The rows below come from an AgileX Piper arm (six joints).
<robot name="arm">
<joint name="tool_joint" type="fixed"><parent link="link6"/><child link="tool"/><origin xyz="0 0 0" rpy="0 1.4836 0"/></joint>
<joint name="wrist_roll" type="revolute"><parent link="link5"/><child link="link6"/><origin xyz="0.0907 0 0.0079" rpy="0 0 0"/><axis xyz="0.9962 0 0.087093"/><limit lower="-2.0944" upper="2.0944"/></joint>
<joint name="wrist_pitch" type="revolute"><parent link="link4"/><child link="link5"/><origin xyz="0 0 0" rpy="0 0 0"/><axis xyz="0 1 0"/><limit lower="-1.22" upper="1.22"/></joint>
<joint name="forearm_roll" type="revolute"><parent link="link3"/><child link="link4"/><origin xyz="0.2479 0 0.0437" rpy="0 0 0"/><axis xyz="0.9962 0 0.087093"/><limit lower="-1.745" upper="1.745"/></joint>
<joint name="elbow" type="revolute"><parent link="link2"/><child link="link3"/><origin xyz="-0.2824 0 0.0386" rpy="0 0 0"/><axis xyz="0 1 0"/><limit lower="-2.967" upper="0"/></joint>
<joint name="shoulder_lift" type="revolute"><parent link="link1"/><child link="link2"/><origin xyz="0 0 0" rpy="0 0 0"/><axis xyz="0 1 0"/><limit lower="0" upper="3.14"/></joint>
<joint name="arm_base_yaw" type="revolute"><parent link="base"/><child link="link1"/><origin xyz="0 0 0.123" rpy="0 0 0"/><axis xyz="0 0 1"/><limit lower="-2.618" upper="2.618"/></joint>
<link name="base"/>
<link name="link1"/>
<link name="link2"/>
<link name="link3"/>
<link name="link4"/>
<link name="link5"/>
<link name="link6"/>
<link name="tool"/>
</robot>
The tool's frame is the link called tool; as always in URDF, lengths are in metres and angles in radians.
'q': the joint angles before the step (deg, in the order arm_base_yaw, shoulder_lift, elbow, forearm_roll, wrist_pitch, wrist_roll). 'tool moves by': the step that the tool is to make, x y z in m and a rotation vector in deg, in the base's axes. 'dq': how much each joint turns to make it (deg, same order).
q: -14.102 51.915 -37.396 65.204 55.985 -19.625
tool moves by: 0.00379 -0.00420 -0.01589 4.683 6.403 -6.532
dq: -0.002 0.939 2.672 -0.018 -3.712 7.204
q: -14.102 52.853 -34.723 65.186 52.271 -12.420
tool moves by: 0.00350 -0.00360 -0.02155 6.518 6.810 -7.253
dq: -0.001 1.561 3.900 2.475 -4.127 6.233
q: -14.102 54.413 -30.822 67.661 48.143 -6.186
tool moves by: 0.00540 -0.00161 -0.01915 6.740 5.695 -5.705
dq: 0.363 2.750 3.097 4.659 -3.069 3.458
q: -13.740 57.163 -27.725 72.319 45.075 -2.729
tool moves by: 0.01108 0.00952 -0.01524 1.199 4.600 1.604
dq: 4.585 4.999 0.134 1.193 -2.535 0.544
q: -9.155 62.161 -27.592 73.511 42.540 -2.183
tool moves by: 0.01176 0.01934 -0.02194 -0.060 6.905 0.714
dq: 8.318 6.249 0.000 0.499 -6.298 3.937
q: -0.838 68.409 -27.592 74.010 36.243 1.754
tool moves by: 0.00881 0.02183 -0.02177 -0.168 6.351 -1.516
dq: 8.269 6.117 -0.129 2.759 -7.152 4.184
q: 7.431 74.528 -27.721 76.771 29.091 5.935
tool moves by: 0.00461 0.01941 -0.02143 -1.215 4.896 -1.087
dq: 6.588 5.793 -0.170 4.109 -5.659 1.203
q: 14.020 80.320 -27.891 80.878 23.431 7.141
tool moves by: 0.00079 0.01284 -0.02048 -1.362 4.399 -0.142
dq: 3.912 5.164 -0.001 3.558 -2.728 -0.557
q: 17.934 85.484 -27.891 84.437 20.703 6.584
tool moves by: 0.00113 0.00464 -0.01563 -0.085 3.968 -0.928
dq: 1.017 4.033 -0.066 2.696 -0.182 -0.461
